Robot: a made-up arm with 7 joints.
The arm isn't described. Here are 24 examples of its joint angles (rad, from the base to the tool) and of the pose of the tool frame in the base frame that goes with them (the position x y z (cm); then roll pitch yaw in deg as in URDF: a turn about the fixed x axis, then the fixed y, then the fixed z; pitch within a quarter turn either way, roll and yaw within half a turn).
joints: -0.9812 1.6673 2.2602 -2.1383 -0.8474 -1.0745 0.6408
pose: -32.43 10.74 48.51 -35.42 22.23 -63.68
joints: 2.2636 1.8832 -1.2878 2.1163 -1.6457 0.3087 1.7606
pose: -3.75 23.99 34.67 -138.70 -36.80 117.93
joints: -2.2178 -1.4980 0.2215 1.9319 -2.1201 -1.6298 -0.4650
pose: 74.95 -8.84 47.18 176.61 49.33 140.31
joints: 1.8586 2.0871 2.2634 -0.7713 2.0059 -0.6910 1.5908
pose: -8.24 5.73 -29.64 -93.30 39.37 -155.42
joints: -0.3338 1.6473 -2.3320 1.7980 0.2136 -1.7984 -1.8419
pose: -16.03 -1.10 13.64 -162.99 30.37 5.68
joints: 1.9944 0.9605 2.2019 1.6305 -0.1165 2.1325 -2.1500
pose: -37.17 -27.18 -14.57 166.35 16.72 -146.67
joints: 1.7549 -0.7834 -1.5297 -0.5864 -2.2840 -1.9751 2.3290
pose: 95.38 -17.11 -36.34 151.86 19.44 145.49
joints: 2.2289 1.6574 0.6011 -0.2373 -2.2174 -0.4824 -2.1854
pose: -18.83 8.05 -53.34 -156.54 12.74 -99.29
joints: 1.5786 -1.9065 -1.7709 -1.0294 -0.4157 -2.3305 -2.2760
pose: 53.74 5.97 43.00 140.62 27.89 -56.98
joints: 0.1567 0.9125 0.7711 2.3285 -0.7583 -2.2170 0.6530
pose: -35.73 34.36 -34.09 -121.26 -12.26 82.05
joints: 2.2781 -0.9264 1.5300 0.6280 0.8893 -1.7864 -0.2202
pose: 40.96 -18.23 -23.84 -38.48 35.26 155.27
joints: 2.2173 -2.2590 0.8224 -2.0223 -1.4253 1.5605 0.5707
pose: 37.37 24.44 94.36 52.67 -64.77 155.95
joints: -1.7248 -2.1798 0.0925 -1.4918 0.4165 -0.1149 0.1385
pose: 34.89 21.39 -32.02 -128.85 3.57 84.88
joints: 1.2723 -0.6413 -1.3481 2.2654 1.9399 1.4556 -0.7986
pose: 55.31 -6.29 -47.82 -18.02 15.26 -7.58
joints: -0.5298 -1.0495 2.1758 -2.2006 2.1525 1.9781 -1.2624
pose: 31.41 -3.59 46.89 -167.25 4.78 -174.55
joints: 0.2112 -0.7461 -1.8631 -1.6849 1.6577 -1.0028 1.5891
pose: 54.92 0.79 -17.97 -104.10 -26.47 -78.89
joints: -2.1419 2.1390 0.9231 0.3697 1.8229 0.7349 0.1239
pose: -38.79 -30.54 5.66 22.64 -31.83 -162.50
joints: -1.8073 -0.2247 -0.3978 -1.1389 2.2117 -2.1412 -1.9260
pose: 53.18 -13.40 75.63 -108.63 26.89 -67.57
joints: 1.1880 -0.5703 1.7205 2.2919 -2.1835 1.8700 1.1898
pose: 4.78 68.96 -65.90 -63.28 27.26 88.77
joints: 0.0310 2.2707 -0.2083 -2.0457 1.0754 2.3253 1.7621
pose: -9.50 -28.62 9.85 157.35 -73.13 -13.71
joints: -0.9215 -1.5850 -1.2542 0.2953 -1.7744 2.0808 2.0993
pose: 119.66 -9.75 25.61 96.56 -36.01 29.05
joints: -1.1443 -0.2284 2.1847 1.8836 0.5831 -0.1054 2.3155
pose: 20.97 6.59 35.80 -109.55 56.60 166.42
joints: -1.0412 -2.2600 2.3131 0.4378 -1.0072 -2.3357 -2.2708
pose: 35.27 18.86 1.65 152.87 -28.60 -54.13
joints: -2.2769 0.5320 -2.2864 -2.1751 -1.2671 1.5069 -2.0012
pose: 59.71 -54.69 18.46 24.38 16.01 -36.57
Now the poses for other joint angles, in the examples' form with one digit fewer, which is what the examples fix.
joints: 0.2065 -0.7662 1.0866 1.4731 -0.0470 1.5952 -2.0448
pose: 22.1 25.4 -15.7 -148.2 54.6 -126.6
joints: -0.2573 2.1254 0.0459 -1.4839 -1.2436 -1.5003 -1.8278
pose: -45.4 27.2 13.6 -166.0 22.3 -76.6
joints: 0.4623 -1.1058 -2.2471 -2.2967 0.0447 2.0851 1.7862
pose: 56.0 35.6 31.6 -70.3 -19.6 18.3
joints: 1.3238 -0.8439 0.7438 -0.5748 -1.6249 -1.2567 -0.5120
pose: 54.5 32.7 9.9 -94.4 49.9 -63.3
